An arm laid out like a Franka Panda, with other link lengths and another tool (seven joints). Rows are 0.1 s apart.
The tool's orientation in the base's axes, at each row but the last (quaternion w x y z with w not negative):
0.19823 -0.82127 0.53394 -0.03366
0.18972 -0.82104 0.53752 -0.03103
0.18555 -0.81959 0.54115 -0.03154
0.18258 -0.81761 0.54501 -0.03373
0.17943 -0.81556 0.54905 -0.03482
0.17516 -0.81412 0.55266 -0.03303
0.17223 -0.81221 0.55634 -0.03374
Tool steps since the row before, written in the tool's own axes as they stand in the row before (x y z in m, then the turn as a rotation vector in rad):
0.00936 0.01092 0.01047 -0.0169 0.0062 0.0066
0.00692 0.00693 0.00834 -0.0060 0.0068 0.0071
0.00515 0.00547 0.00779 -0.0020 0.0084 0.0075
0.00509 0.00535 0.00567 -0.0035 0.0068 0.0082
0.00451 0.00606 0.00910 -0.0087 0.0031 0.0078
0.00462 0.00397 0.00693 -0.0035 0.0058 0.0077
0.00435 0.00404 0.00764 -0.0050 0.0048 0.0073
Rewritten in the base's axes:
-0.00263 -0.00914 -0.01504 -0.0108 0.0148 -0.0057
-0.00100 -0.00630 -0.01117 -0.0066 0.0050 -0.0080
-0.00070 -0.00441 -0.00986 -0.0063 0.0009 -0.0095
-0.00121 -0.00493 -0.00781 -0.0053 0.0030 -0.0094
-0.00126 -0.00380 -0.01113 -0.0042 0.0089 -0.0071
-0.00002 -0.00379 -0.00841 -0.0046 0.0032 -0.0086
-0.00007 -0.00343 -0.00905 -0.0044 0.0048 -0.0077

